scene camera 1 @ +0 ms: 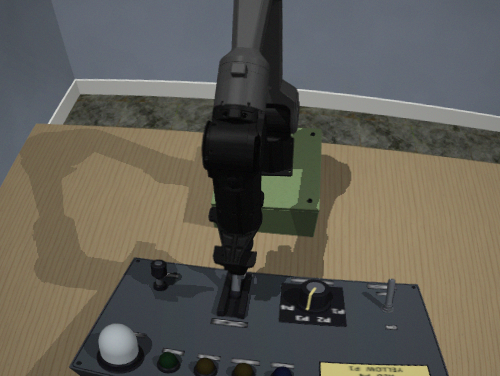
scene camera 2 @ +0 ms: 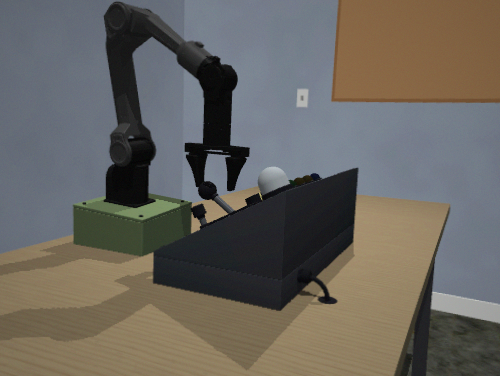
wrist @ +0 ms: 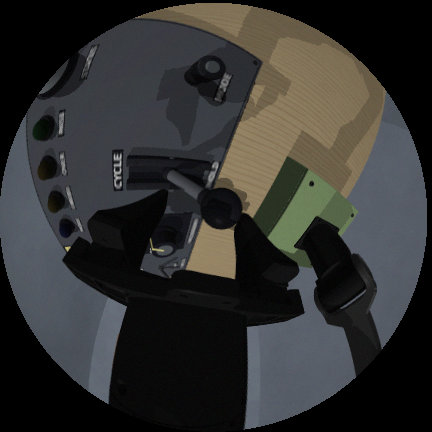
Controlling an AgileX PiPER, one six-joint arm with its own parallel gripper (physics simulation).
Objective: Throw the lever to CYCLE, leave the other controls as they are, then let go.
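Observation:
The lever's black ball knob sits on a grey stem that leans toward the HOLD end of its slot, away from the CYCLE label. The arm hides the knob in scene camera 1. My gripper is open and points down over the lever. Its fingertips stand at the knob's top, one on the HOLD side close to the knob, the other on the CYCLE side with a wider gap.
The sloped dark panel also carries the MODE control, a rotary selector, a toggle, a white dome and several lamps. The green arm base stands behind it.

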